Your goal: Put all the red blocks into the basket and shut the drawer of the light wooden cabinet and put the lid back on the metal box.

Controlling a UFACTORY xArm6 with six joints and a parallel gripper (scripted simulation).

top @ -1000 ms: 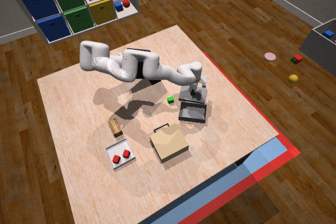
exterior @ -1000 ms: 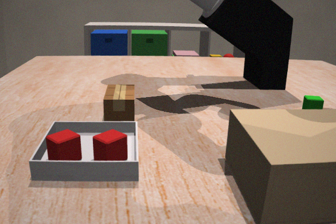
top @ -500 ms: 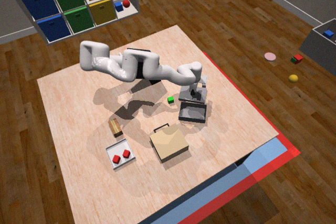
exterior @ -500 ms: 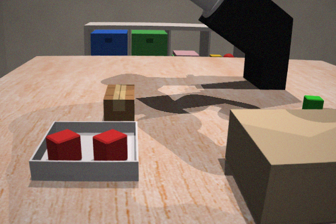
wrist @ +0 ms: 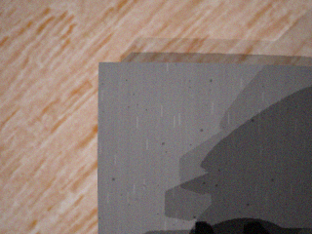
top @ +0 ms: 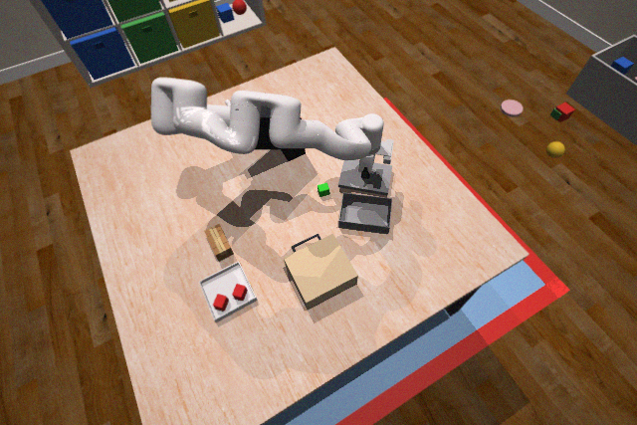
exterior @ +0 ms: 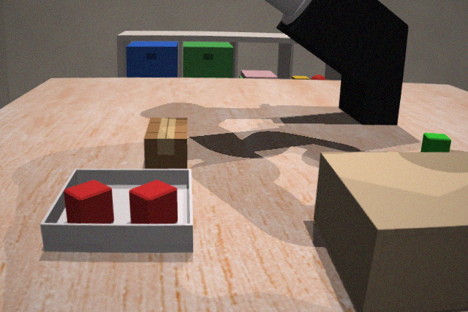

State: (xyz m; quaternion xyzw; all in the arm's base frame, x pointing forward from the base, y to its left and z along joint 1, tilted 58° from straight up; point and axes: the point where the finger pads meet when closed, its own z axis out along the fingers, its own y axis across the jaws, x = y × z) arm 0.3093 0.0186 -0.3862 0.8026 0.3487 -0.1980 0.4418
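Now: hand 140 mm short of the metal box, 90 mm to the left of it and 30 mm above it. Round my hand: grey lid: 30 mm below; drawer: 340 mm to the right, 230 mm ahead, 10 mm below; light wooden cabinet: 350 mm to the right, 240 mm ahead, 10 mm below.
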